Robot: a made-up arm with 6 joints.
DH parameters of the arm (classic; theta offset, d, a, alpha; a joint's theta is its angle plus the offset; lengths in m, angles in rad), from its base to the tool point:
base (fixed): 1.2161 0 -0.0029 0
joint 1: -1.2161 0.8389 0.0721 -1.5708
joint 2: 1.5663 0 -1.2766 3.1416
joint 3: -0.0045 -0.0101 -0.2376 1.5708
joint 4: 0 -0.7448 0.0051 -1.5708
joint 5: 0 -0.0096 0.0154 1.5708
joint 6: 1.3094 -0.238 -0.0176 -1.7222
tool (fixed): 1.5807 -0.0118 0 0
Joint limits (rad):
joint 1: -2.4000..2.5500
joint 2: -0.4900..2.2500
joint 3: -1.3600..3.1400
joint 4: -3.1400..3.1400
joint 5: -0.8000..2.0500
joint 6: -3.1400..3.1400
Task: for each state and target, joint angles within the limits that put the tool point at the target. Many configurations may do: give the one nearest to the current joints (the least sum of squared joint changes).
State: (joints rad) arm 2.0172 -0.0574 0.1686 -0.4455 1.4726 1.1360
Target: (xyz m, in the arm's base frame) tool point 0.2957 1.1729 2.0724
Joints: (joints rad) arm 1.4142 0.1787 -0.3356 -0.6106 1.4578 1.1517
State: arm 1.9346 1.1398 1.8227 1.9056 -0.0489 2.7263
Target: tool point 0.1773 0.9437 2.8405
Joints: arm 1.4284 0.6827 1.8976 1.8996 -0.1559 2.7161
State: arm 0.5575 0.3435 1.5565 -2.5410 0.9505 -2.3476
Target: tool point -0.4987 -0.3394 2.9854
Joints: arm 0.5227 -0.2492 1.5176 -2.4960 0.3930 -2.3598
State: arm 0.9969 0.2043 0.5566 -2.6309 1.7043 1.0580
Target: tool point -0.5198 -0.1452 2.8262
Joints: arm 0.1617 -0.4536 1.1261 -2.8817 1.3013 1.0892
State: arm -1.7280 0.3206 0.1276 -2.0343 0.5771 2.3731
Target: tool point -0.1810 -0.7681 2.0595
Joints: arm -1.6808 -0.1896 -0.3945 -2.1145 0.6992 2.3893
